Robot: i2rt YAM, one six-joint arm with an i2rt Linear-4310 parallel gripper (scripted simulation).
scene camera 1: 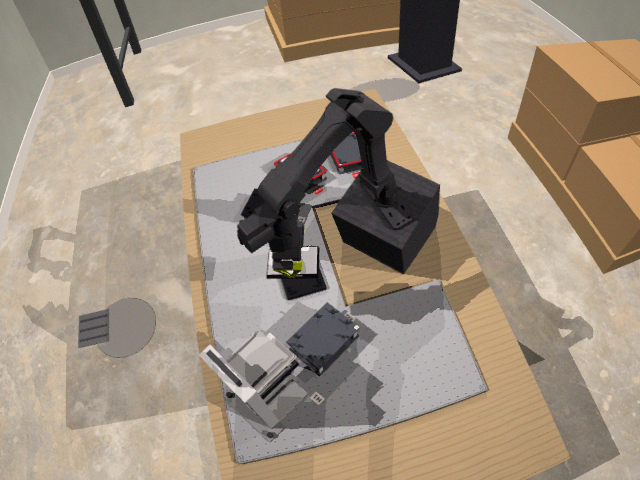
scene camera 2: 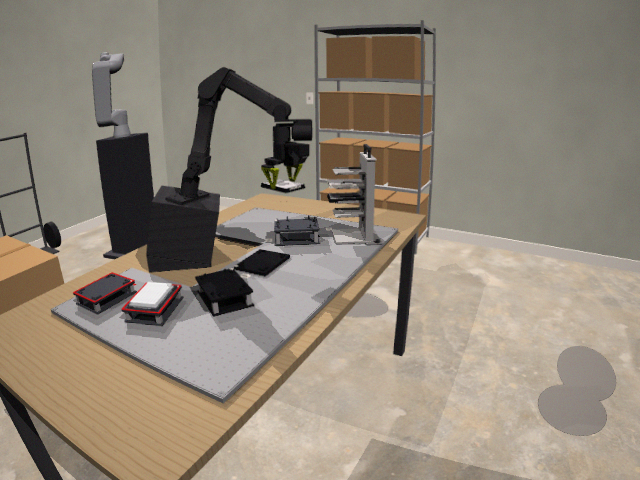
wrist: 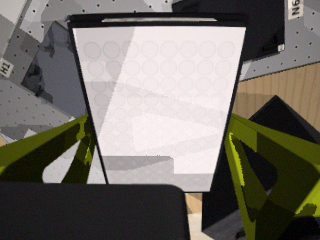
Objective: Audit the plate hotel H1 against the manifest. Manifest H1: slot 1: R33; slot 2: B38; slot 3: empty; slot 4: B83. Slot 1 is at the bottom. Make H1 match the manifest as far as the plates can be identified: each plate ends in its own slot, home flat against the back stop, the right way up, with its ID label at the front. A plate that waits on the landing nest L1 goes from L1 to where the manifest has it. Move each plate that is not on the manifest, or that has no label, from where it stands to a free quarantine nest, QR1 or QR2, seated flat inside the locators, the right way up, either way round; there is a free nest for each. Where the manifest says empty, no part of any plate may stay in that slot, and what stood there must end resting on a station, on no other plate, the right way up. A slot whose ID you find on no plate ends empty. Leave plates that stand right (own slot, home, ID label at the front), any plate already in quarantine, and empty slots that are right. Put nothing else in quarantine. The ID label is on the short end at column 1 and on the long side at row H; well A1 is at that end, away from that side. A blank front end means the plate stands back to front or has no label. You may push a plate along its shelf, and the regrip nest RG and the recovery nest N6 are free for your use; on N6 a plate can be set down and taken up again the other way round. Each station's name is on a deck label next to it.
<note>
I see my gripper [scene camera 1: 292,262].
My gripper also shows in the wrist view [wrist: 159,120].
</note>
